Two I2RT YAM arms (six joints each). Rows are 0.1 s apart.
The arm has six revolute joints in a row. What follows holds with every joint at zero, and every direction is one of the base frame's. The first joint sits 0.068 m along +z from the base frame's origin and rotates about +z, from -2.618 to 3.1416 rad. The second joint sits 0.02 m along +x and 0.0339 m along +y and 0.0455 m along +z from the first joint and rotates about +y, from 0 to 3.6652 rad. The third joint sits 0.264 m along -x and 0.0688 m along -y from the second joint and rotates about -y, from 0 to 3.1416 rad. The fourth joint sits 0.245 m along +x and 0.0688 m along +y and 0.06 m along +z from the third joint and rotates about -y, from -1.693 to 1.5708 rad. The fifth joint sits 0.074 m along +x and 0.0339 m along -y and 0.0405 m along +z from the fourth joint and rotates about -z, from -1.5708 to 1.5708 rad. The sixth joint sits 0.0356 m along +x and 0.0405 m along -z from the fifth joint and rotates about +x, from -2.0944 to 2.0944 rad. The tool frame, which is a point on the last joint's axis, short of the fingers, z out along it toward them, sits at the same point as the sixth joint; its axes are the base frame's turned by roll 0, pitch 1.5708 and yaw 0 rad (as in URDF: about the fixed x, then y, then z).
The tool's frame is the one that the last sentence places.
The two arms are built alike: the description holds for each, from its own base.
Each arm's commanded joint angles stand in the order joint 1, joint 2, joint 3, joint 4, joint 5, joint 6.
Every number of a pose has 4 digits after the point. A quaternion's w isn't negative.
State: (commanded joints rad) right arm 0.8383 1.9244 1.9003 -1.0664 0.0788 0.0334; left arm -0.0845 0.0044 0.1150 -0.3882 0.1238 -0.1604
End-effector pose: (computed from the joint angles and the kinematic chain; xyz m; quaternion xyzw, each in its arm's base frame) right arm 0.2752 0.3018 0.3181 -0.3715 0.8967 0.0657 0.2316; left arm 0.0973 -0.0127 0.1714 0.0070 0.7975 -0.1225 0.5908
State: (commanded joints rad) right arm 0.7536 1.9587 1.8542 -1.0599 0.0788 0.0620; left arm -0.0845 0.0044 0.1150 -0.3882 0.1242 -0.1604
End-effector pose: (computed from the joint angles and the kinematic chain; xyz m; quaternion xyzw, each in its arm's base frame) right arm 0.3031 0.2806 0.2914 -0.3242 0.9234 0.0446 0.2004; left arm 0.0973 -0.0127 0.1714 0.0071 0.7974 -0.1226 0.5908
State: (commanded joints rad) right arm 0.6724 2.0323 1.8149 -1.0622 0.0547 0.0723; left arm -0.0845 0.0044 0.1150 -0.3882 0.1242 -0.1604
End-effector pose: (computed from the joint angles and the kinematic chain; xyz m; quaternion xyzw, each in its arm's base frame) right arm 0.3307 0.2608 0.2507 -0.2885 0.9460 0.0276 0.1449; left arm 0.0973 -0.0127 0.1714 0.0071 0.7974 -0.1226 0.5908
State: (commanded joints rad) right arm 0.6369 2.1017 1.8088 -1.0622 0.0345 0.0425; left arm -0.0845 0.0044 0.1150 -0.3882 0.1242 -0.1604
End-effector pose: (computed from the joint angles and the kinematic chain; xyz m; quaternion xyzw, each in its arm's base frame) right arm 0.3456 0.2541 0.2208 -0.2893 0.9510 0.0197 0.1072; left arm 0.0973 -0.0127 0.1714 0.0071 0.7974 -0.1226 0.5908
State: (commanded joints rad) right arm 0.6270 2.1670 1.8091 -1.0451 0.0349 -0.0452; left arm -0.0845 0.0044 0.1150 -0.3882 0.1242 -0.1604
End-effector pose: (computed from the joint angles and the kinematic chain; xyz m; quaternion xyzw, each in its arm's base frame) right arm 0.3546 0.2554 0.1943 -0.3272 0.9411 0.0074 0.0853; left arm 0.0973 -0.0127 0.1714 0.0071 0.7974 -0.1226 0.5908
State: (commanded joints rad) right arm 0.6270 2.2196 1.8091 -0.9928 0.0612 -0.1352; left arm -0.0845 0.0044 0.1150 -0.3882 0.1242 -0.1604
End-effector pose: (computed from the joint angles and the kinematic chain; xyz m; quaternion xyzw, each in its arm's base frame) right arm 0.3627 0.2601 0.1731 -0.3681 0.9255 -0.0092 0.0885; left arm 0.0973 -0.0127 0.1714 0.0071 0.7974 -0.1226 0.5908
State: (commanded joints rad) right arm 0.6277 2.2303 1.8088 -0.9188 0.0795 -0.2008; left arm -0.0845 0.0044 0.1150 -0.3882 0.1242 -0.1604
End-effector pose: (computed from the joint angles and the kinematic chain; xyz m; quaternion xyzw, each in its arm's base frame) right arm 0.3698 0.2649 0.1701 -0.3953 0.9105 -0.0142 0.1207; left arm 0.0973 -0.0127 0.1714 0.0071 0.7974 -0.1226 0.5908
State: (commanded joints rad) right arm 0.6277 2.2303 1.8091 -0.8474 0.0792 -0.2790; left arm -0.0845 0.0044 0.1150 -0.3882 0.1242 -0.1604
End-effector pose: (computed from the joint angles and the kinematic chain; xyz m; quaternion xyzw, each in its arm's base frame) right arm 0.3760 0.2693 0.1722 -0.4273 0.8907 -0.0125 0.1549; left arm 0.0973 -0.0127 0.1714 0.0071 0.7974 -0.1226 0.5908
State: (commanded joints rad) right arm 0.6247 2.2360 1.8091 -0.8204 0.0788 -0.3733; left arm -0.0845 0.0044 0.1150 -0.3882 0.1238 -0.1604
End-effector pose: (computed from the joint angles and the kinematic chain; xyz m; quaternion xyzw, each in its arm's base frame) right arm 0.3793 0.2700 0.1706 -0.4664 0.8690 -0.0184 0.1645; left arm 0.0973 -0.0127 0.1714 0.0070 0.7975 -0.1225 0.5908
